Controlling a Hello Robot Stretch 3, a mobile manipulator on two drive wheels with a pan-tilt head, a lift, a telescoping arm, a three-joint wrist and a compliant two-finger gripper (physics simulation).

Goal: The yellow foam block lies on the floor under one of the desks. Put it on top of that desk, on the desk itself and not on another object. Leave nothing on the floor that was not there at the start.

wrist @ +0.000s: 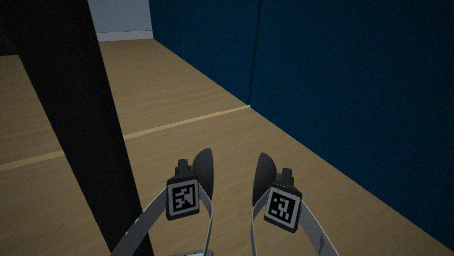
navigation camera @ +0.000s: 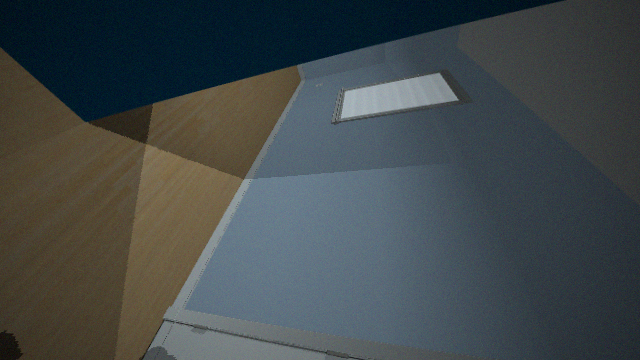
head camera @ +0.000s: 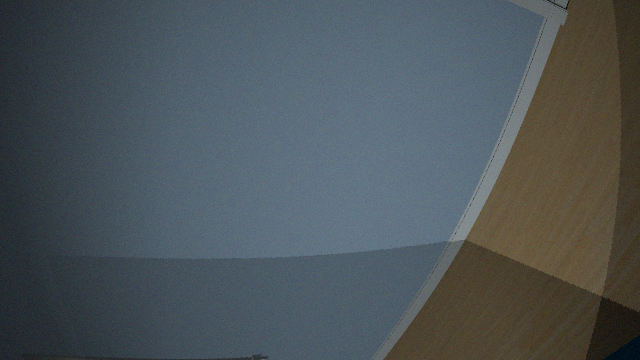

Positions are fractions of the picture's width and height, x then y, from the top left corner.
In view: my gripper (wrist: 0.52, 0.65) and a window (navigation camera: 0.68, 0.25).
